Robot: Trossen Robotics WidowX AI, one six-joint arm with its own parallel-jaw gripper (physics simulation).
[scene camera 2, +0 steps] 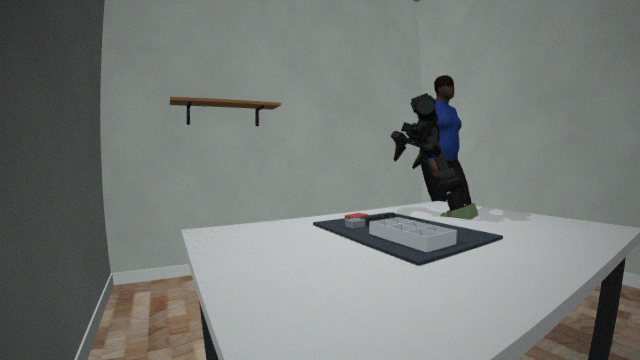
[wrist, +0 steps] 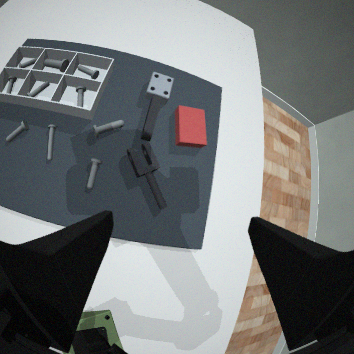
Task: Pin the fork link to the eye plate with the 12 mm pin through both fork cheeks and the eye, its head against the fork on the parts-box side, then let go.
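Places are measured from the arm's base along level axes (x right, y ahead, z up), in centimetres.
Pixels of known places: gripper, fingertip midpoint: (scene camera 2: 403,164) (wrist: 182,222); arm's base, link origin: (scene camera 2: 457,208) (wrist: 89,342).
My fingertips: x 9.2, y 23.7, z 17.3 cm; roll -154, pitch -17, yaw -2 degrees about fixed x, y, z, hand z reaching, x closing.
Ahead of a thing's pixels: the offset from my fingertips to its top centre. Level surfaces: height alone.
The fork link (wrist: 144,164), dark with two cheeks and a stem, lies on the dark mat {dz -18.8 cm} (wrist: 30,185) (scene camera 2: 472,241). The eye plate {dx +2.6, dy +21.2, dz -16.4 cm} (wrist: 160,85) (scene camera 2: 355,223), a pale four-hole block with a dark bar, lies beyond it; its bar's end is close to the fork cheeks, with no pin seen through them. Four-sided compartments of the parts box {dx -17.6, dy +21.1, dz -15.4 cm} (wrist: 70,110) (scene camera 2: 395,236) hold headed pins. Loose pins {dx -6.9, dy +5.0, dz -17.0 cm} (wrist: 93,174) {dx -5.2, dy +12.6, dz -16.8 cm} (wrist: 109,127) {dx -14.5, dy +9.6, dz -17.4 cm} (wrist: 51,142) {dx -21.5, dy +11.1, dz -17.0 cm} (wrist: 16,131) lie between box and fork; which is 12 mm I cannot tell. My gripper (wrist: 182,222) (scene camera 2: 406,163) is open and empty, high above the table.
A red block {dx +8.6, dy +14.4, dz -16.8 cm} (wrist: 191,126) (scene camera 2: 356,216) lies on the mat beside the eye plate. The green arm base (scene camera 2: 462,212) (wrist: 111,325) stands at the table's far side. A person (scene camera 2: 448,125) in blue shows behind the arm. A shelf (scene camera 2: 225,103) hangs on the wall.
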